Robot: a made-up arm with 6 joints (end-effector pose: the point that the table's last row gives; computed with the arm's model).
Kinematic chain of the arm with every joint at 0, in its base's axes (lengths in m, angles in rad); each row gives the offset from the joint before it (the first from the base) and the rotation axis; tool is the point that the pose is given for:
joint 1: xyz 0 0 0.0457 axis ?
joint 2: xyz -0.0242 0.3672 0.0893 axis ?
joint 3: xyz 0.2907 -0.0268 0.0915 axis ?
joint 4: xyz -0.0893 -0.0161 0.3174 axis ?
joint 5: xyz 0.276 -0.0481 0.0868 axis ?
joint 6: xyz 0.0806 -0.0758 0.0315 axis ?
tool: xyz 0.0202 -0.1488 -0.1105
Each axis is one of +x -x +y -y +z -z.
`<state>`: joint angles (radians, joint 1 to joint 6).
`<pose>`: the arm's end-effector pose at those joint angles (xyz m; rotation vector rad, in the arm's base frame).
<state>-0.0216 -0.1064 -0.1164 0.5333 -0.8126 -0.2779</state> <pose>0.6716 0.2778 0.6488 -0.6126 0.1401 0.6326</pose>
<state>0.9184 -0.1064 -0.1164 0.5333 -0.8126 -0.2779</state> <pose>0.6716 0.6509 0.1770 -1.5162 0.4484 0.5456</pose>
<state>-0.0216 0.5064 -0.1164 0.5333 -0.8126 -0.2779</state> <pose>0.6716 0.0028 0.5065 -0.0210 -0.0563 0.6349</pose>
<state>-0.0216 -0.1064 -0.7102 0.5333 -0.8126 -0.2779</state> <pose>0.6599 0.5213 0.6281 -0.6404 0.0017 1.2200</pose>
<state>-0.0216 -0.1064 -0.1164 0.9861 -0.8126 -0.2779</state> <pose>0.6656 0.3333 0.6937 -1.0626 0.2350 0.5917</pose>
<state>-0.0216 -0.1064 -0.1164 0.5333 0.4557 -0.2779</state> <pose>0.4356 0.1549 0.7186 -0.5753 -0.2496 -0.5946</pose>
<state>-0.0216 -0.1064 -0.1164 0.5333 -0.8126 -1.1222</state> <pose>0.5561 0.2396 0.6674 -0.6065 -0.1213 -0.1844</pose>
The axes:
joint 1: -x
joint 2: +x
joint 3: -z
joint 4: -x
joint 5: -z
joint 6: +z

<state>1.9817 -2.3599 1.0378 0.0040 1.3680 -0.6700</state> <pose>0.1655 -0.4278 -0.5439 0.0811 2.5573 -1.7531</pose>
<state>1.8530 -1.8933 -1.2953 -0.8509 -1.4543 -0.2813</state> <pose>0.4110 -0.5454 -0.4551 -1.0861 2.1547 -0.7421</pose>
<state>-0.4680 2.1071 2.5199 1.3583 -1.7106 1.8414</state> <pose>0.1422 0.2830 0.0050 -2.0753 0.8814 -0.4302</pose>
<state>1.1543 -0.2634 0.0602 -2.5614 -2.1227 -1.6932</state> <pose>0.5574 0.5904 -0.1893 1.1135 -0.3028 0.4071</pose>
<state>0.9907 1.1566 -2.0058 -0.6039 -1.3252 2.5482</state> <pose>0.1342 0.2899 0.2736 -0.2011 0.5174 -0.3484</pose>
